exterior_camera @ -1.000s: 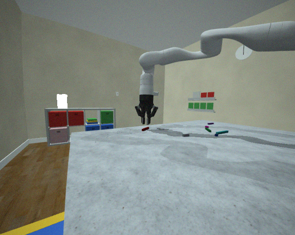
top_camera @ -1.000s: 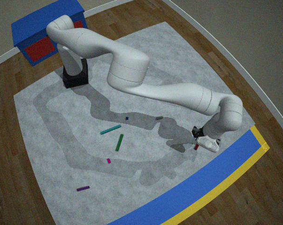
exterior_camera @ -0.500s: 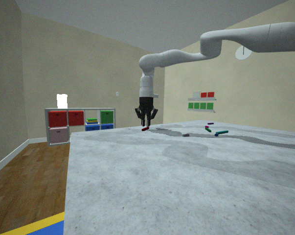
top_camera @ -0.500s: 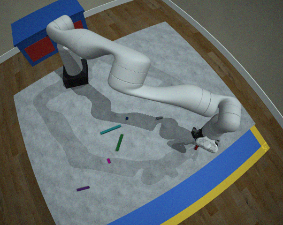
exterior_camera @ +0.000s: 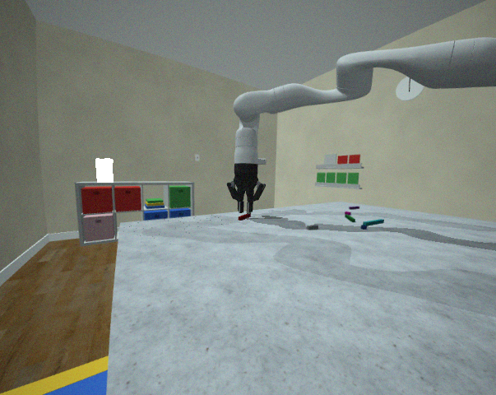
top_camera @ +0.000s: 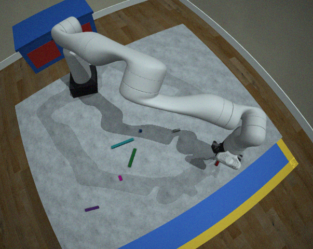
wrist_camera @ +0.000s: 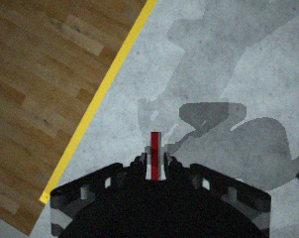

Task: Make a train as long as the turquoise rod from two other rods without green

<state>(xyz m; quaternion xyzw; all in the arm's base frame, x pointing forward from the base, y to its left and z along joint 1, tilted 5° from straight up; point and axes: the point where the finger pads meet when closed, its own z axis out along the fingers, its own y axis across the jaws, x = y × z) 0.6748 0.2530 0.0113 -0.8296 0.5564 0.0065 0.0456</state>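
My hand is 3 cm above the red rod. Also, from my hand: small blue rod: 30 cm behind, 18 cm to the right, 3 cm below; then grey rod: 21 cm behind, 6 cm to the right, 3 cm below; then green rod: 28 cm to the right, 23 cm behind, 3 cm below.
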